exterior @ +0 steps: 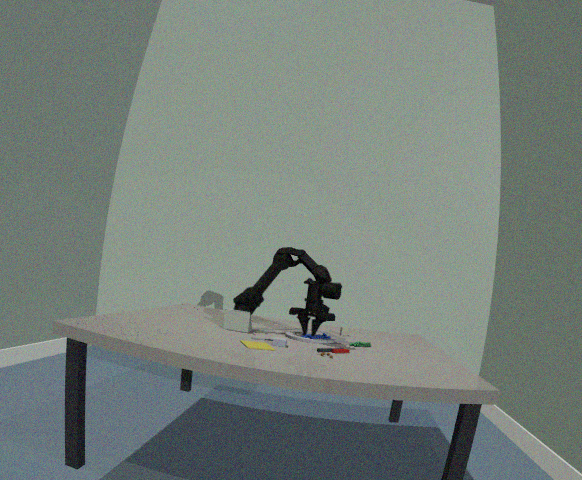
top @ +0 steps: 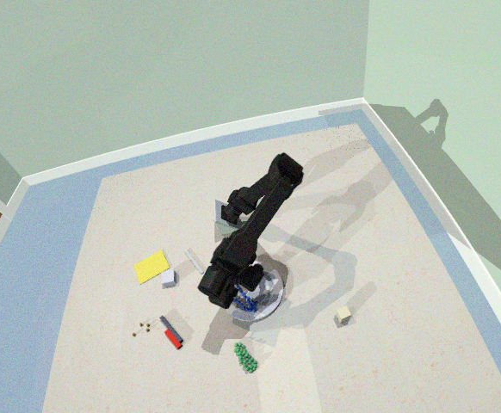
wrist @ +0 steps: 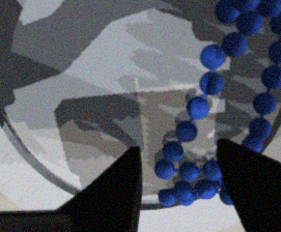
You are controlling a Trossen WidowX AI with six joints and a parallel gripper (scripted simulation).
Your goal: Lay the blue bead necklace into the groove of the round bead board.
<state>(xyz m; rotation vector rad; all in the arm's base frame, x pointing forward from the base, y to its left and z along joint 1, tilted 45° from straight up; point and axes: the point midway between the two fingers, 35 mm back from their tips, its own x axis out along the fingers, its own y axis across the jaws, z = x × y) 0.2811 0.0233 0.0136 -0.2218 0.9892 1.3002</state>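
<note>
The round bead board lies 40 mm to the left of my gripper tip and 10 mm below it. The rest, counted from my gripper tip: white cube: 240 mm to the right, 70 mm behind, 10 mm below; grey tool: 210 mm to the right, 120 mm ahead, 10 mm below; stick: 160 mm to the right, 130 mm behind, 20 mm below.
</note>
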